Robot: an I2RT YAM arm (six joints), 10 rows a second.
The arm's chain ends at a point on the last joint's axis. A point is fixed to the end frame.
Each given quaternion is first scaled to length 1.
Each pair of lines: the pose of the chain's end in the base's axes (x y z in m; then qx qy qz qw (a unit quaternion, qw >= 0)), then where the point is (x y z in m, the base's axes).
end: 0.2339 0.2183 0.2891 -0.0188 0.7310 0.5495 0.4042
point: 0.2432 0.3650 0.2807
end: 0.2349 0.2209 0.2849 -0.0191 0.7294 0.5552 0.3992
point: 0.2426 0.3678 0.2779
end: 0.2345 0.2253 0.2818 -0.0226 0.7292 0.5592 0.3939
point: 0.2401 0.3723 0.2752
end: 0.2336 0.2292 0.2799 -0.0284 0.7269 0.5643 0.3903
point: 0.2368 0.3763 0.2741
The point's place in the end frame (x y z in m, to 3 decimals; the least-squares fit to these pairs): 0.060 0.047 0.126
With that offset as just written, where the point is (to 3 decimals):
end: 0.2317 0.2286 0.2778 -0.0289 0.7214 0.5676 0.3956
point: 0.235 0.376 0.274
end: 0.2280 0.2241 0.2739 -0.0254 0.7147 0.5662 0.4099
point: 0.235 0.371 0.271
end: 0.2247 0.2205 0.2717 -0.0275 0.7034 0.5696 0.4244
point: 0.233 0.368 0.272
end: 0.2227 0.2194 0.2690 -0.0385 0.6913 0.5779 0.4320
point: 0.229 0.367 0.272
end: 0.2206 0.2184 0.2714 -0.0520 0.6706 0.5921 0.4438
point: 0.224 0.365 0.279
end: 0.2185 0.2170 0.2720 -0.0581 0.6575 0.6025 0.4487
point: 0.220 0.364 0.283
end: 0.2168 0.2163 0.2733 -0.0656 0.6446 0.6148 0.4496
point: 0.214 0.363 0.288
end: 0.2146 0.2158 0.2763 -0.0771 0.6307 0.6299 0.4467
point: 0.207 0.362 0.295
